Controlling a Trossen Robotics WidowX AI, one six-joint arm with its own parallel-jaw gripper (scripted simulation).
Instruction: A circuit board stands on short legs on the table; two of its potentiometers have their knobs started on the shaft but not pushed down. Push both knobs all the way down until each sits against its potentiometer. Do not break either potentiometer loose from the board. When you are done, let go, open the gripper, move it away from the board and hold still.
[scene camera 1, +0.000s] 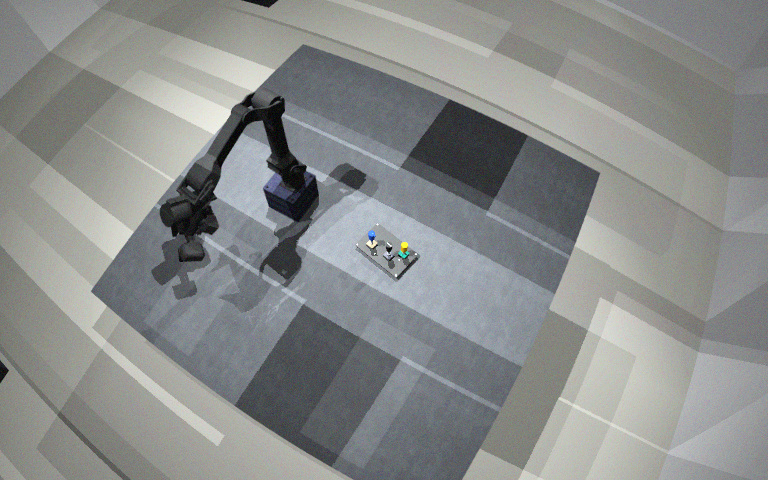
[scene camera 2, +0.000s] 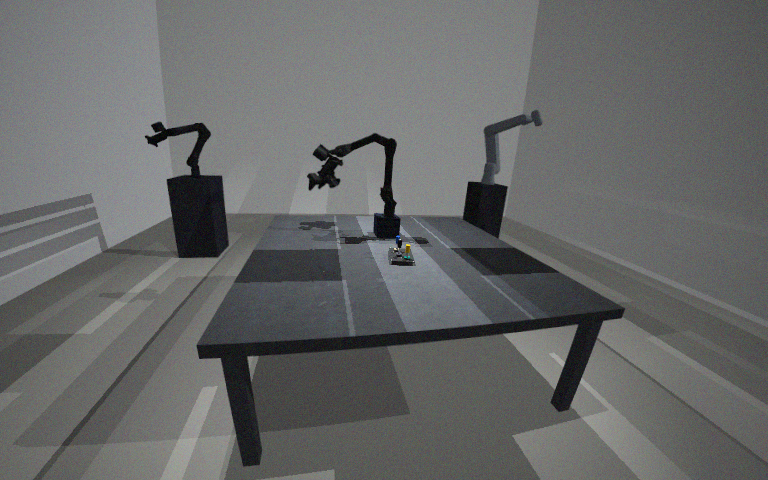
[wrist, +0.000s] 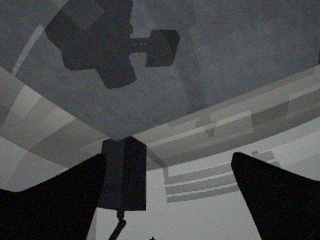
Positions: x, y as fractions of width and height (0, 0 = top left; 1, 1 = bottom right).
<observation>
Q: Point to the gripper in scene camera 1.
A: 0.23, 0.52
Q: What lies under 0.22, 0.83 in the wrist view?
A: The gripper.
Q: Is the gripper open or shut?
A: Open.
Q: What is the gripper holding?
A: Nothing.
</observation>
